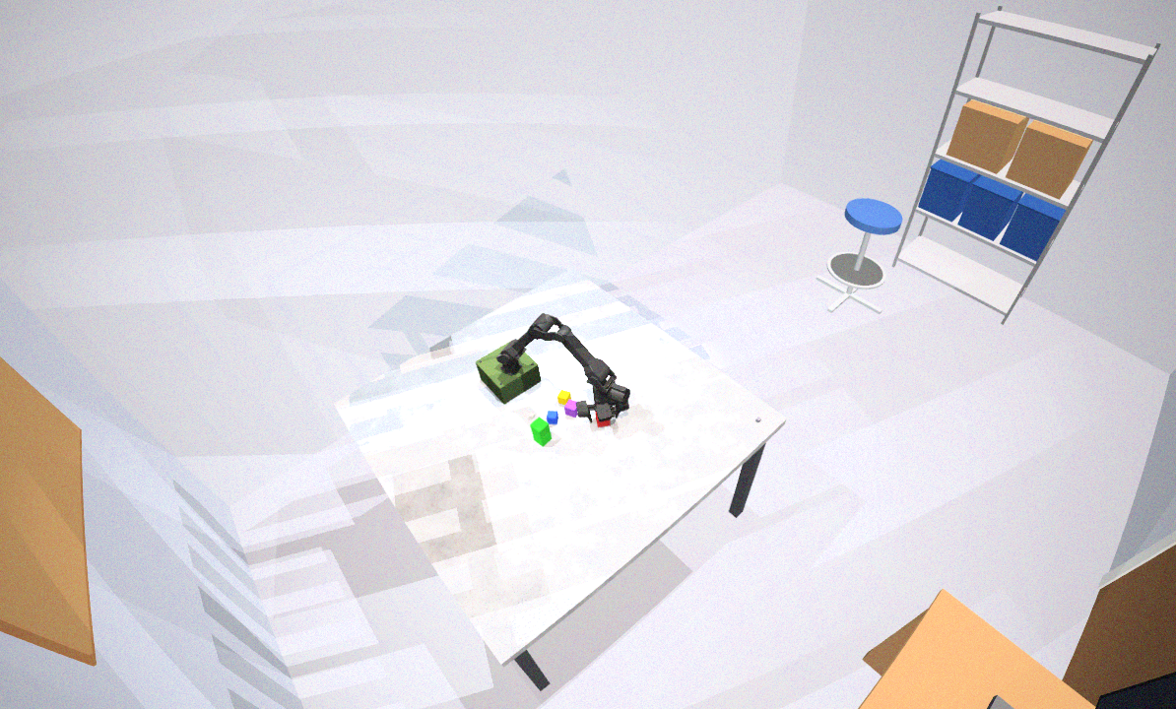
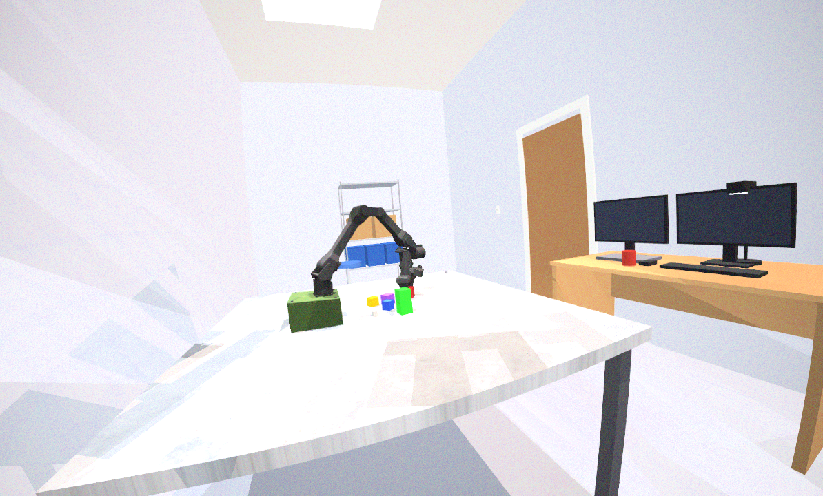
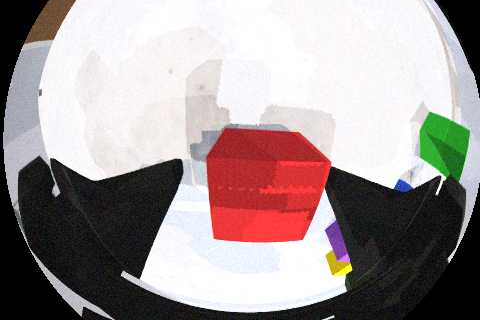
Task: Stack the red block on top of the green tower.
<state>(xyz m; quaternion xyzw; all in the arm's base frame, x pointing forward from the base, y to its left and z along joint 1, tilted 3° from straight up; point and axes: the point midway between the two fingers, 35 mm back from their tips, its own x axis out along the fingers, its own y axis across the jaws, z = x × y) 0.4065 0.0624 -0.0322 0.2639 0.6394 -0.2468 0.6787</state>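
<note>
Now: the purple block 12 cm behind my gripper tip, 3 cm to the right of it and 1 cm above it. Also, from my gripper tip: yellow block (19 cm behind, 1 cm to the right); red block (1 cm above); blue block (16 cm behind, 11 cm to the right).
</note>
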